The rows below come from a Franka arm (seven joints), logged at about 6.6 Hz.
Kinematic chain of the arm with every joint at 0, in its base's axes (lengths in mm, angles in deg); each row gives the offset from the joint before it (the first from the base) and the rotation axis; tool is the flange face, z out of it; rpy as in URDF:
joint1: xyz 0 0 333 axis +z
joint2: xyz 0 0 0 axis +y
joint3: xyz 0 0 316 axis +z
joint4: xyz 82.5 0 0 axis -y
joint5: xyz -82.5 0 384 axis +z
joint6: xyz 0 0 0 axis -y
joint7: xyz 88 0 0 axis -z
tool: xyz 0 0 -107 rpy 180 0 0
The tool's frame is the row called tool.
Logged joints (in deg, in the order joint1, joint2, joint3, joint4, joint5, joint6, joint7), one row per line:
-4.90, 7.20, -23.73, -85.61, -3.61, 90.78, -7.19
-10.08, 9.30, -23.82, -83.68, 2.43, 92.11, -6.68
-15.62, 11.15, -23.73, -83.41, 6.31, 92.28, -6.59
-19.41, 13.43, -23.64, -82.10, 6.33, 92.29, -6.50
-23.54, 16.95, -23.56, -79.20, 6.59, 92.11, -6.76
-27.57, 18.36, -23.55, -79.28, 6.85, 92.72, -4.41
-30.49, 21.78, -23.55, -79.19, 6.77, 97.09, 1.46
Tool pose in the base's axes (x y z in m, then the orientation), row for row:
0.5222, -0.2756, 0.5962, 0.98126, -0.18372, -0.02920, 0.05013
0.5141, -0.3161, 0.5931, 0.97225, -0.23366, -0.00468, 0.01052
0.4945, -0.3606, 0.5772, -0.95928, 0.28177, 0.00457, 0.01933
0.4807, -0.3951, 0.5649, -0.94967, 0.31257, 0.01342, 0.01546
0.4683, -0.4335, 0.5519, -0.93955, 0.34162, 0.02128, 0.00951
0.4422, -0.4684, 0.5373, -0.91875, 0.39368, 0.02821, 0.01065
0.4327, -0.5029, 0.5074, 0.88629, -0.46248, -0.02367, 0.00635
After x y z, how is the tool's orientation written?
As a quaternion, x y z w.
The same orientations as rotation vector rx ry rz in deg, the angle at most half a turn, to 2 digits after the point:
171.20, -32.05, -5.09
173.84, -41.78, -0.84
-170.58, 50.10, 0.81
-169.28, 55.72, 2.39
-168.10, 61.12, 3.81
-164.26, 70.39, 5.04
158.89, -82.91, -4.24

